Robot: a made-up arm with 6 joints. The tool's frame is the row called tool. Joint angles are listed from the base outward. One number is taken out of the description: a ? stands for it. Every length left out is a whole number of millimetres.
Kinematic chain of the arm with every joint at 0, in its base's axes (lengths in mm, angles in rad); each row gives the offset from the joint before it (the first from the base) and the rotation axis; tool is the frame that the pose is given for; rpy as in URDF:
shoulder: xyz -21 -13 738 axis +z
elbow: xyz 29 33 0 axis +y
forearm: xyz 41 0 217 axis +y
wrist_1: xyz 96 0 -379 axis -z
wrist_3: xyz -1 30 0 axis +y
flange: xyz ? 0 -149 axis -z
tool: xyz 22 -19 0 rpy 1.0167 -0.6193 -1.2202
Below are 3 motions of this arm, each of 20 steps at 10 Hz.
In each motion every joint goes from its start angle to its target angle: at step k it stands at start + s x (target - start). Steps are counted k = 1, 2, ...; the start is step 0. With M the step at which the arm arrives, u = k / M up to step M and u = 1 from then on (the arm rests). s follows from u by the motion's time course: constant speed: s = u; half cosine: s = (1 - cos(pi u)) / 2; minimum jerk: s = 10 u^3 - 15 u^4 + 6 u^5.
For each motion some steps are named. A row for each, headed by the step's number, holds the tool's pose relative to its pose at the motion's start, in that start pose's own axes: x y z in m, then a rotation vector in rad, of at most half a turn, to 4 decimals.
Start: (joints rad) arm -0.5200 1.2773 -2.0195 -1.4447 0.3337 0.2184
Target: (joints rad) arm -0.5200 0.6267 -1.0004 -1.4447 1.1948 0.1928
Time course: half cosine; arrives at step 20
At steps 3, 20:
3: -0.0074 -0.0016 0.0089 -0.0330 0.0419 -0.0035
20: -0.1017 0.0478 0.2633 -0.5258 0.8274 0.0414

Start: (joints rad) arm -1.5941 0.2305 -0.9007 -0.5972 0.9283 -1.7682
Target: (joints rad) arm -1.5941 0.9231 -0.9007 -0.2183 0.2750 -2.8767
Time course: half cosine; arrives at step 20
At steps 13, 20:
13: -0.0368 -0.0653 -0.1877 0.5791 0.2598 0.5072
20: -0.0698 -0.0752 -0.2529 0.7124 0.3523 0.6836

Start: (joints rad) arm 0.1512 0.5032 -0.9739 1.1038 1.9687 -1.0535
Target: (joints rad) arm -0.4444 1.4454 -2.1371 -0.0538 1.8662 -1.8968
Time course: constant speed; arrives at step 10
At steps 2, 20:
2: 0.0659 0.0376 0.0392 -0.0176 0.0888 0.1742
20: 0.2984 0.0970 0.3457 -0.2802 0.4524 0.6311

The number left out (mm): 106
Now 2 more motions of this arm.
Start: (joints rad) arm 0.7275 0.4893 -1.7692 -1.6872 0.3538 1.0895
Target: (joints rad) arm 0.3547 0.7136 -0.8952 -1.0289 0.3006 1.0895
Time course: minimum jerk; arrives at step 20
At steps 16, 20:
16: -0.2001 -0.0278 0.5251 -1.1745 0.5463 -0.3715
20: -0.1986 -0.0153 0.5561 -1.2557 0.5725 -0.3825

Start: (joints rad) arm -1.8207 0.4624 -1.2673 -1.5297 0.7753 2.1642
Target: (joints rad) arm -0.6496 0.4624 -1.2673 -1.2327 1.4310 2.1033
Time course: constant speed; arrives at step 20
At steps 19, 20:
19: 0.1787 0.2516 0.4406 0.5039 0.2500 -0.1310
20: 0.1994 0.2535 0.4607 0.5331 0.2595 -0.1397

